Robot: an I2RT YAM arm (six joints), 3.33 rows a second.
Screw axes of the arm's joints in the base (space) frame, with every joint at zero. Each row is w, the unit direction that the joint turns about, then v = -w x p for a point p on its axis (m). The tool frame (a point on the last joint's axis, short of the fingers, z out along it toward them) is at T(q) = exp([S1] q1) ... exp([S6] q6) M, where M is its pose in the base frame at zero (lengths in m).
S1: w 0 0 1 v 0 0 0
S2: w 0 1 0 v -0.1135 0 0.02
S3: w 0 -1 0 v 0.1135 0 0.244
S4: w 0 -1 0 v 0.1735 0 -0.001
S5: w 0 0 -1 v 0 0.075 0
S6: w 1 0 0 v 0 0.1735 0
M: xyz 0.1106 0 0.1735 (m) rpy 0 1.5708 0 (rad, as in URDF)
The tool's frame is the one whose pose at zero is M.
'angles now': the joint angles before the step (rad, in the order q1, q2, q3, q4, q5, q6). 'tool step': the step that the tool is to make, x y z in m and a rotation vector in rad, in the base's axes. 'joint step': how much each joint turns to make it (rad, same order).
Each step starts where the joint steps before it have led.
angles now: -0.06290, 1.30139, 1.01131, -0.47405, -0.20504, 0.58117
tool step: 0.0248, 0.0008, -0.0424, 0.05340, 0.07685, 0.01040
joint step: 0.00319, 0.14270, -0.03559, 0.10485, -0.03990, 0.02938
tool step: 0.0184, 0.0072, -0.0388, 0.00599, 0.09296, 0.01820
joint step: 0.02604, 0.13901, -0.00461, 0.05224, 0.00369, 0.00730
